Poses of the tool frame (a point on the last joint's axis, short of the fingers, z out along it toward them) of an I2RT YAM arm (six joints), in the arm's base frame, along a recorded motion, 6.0 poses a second.
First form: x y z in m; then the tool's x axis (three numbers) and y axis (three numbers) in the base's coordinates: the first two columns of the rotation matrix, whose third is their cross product.
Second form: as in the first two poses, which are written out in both.
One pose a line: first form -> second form
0.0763 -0.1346 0.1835 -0.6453 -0.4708 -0.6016 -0.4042 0.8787 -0.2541 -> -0.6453 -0.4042 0.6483 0.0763; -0.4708 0.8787 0.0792 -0.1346; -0.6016 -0.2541 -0.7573 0.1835; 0 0 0 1
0.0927 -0.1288 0.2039 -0.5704 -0.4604 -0.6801 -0.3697 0.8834 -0.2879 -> -0.5704 -0.3697 0.7333 0.0927; -0.4604 0.8834 0.0872 -0.1288; -0.6801 -0.2879 -0.6741 0.2039; 0 0 0 1
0.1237 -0.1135 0.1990 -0.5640 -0.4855 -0.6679 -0.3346 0.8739 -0.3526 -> -0.5640 -0.3346 0.7549 0.1237; -0.4855 0.8739 0.0246 -0.1135; -0.6679 -0.3526 -0.6553 0.1990; 0 0 0 1
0.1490 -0.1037 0.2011 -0.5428 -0.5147 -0.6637 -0.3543 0.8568 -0.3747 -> -0.5428 -0.3543 0.7615 0.1490; -0.5147 0.8568 0.0318 -0.1037; -0.6637 -0.3747 -0.6474 0.2011; 0 0 0 1
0.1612 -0.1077 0.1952 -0.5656 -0.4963 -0.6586 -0.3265 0.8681 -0.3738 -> -0.5656 -0.3265 0.7572 0.1612; -0.4963 0.8681 0.0036 -0.1077; -0.6586 -0.3738 -0.6530 0.1952; 0 0 0 1
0.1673 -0.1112 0.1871 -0.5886 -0.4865 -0.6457 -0.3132 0.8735 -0.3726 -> -0.5886 -0.3132 0.7453 0.1673; -0.4865 0.8735 -0.0171 -0.1112; -0.6457 -0.3726 -0.6665 0.1871; 0 0 0 1
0.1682 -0.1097 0.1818 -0.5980 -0.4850 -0.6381 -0.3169 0.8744 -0.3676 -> -0.5980 -0.3169 0.7362 0.1682; -0.4850 0.8744 -0.0176 -0.1097; -0.6381 -0.3676 -0.6766 0.1818; 0 0 0 1
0.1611 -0.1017 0.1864 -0.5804 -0.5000 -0.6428 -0.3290 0.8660 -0.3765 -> -0.5804 -0.3290 0.7449 0.1611; -0.5000 0.8660 -0.0070 -0.1017; -0.6428 -0.3765 -0.6671 0.1864; 0 0 0 1
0.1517 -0.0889 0.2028 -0.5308 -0.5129 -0.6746 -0.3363 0.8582 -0.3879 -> -0.5308 -0.3363 0.7779 0.1517; -0.5129 0.8582 0.0210 -0.0889; -0.6746 -0.3879 -0.6280 0.2028; 0 0 0 1
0.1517 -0.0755 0.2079 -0.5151 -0.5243 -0.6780 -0.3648 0.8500 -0.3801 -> -0.5151 -0.3648 0.7756 0.1517; -0.5243 0.8500 0.0515 -0.0755; -0.6780 -0.3801 -0.6291 0.2079; 0 0 0 1
